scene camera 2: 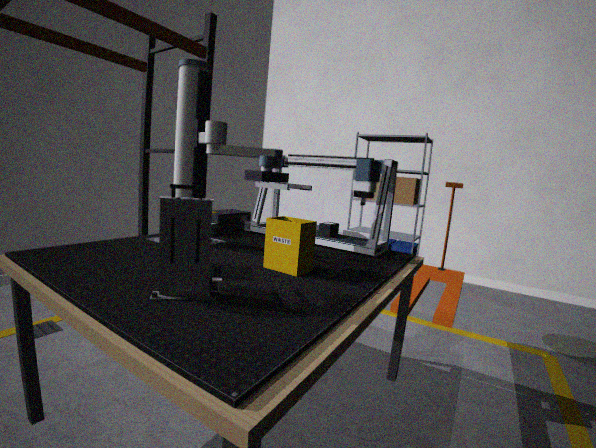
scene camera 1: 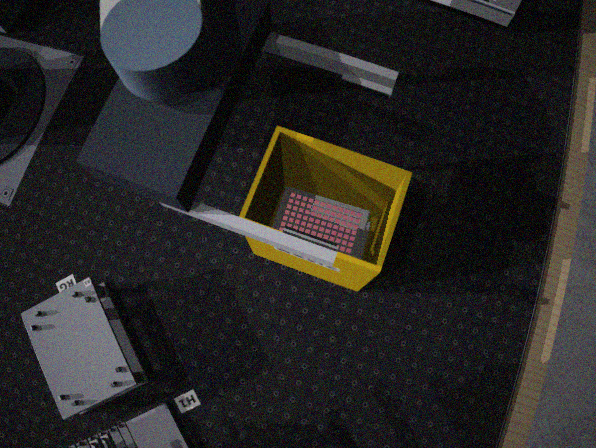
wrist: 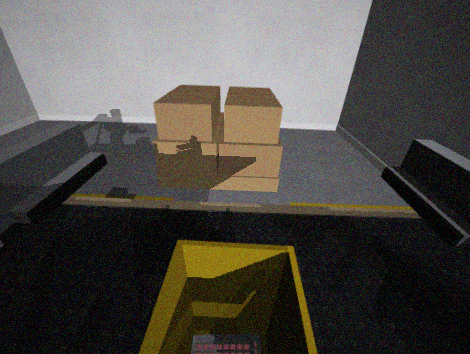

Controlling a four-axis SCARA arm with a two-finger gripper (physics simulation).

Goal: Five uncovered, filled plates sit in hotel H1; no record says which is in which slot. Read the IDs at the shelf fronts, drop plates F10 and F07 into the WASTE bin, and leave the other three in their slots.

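Frame: origin at the arm's base, x back, y right, z up, level; metres.
Seen in the pictures: gripper, fingertip midpoint: [scene camera 2: 300, 187] [scene camera 1: 367, 164] [wrist: 243, 150].
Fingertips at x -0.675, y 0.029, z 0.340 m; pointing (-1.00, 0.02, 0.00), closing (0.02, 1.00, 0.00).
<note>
A point is followed by its place in that frame.
My gripper [scene camera 1: 365, 172] {z 0.340, x -0.675, y 0.029 m} [scene camera 2: 300, 187] {z 0.340, x -0.675, y 0.029 m} [wrist: 243, 150] {z 0.340, x -0.675, y 0.029 m} is open and empty, its two long fingers wide apart above the yellow WASTE bin [scene camera 1: 345, 152] {z 0.213, x -0.650, y -0.029 m} [scene camera 2: 305, 250] {z 0.106, x -0.726, y 0.038 m} [wrist: 164, 300] {z 0.212, x -0.666, y -0.027 m}. In scene camera 1 one finger crosses over the bin's labelled front rim, the other is beyond its back rim. Inside the bin a plate with pink wells [scene camera 1: 320, 220] {z 0.047, x -0.642, y 0.012 m} [wrist: 225, 345] {z 0.043, x -0.695, y 0.021 m} lies low down; its ID is not readable, and I cannot tell whether another plate lies under it. Part of hotel H1 [scene camera 1: 155, 425] {z 0.021, x -0.516, y 0.367 m} shows at the bottom edge of scene camera 1. Its slot IDs are not readable.
A grey stand [scene camera 1: 77, 350] {z 0.073, x -0.388, y 0.301 m} with several pegs and an RG label is beside the H1 label [scene camera 1: 187, 401] {z 0.013, x -0.547, y 0.318 m}. A tall grey box with a handle [scene camera 2: 185, 227] {z 0.216, x -0.590, y 0.493 m} stands left of the bin in scene camera 2. A metal gantry [scene camera 2: 384, 210] {z 0.248, x -0.847, y -0.552 m} stands behind the bin.
</note>
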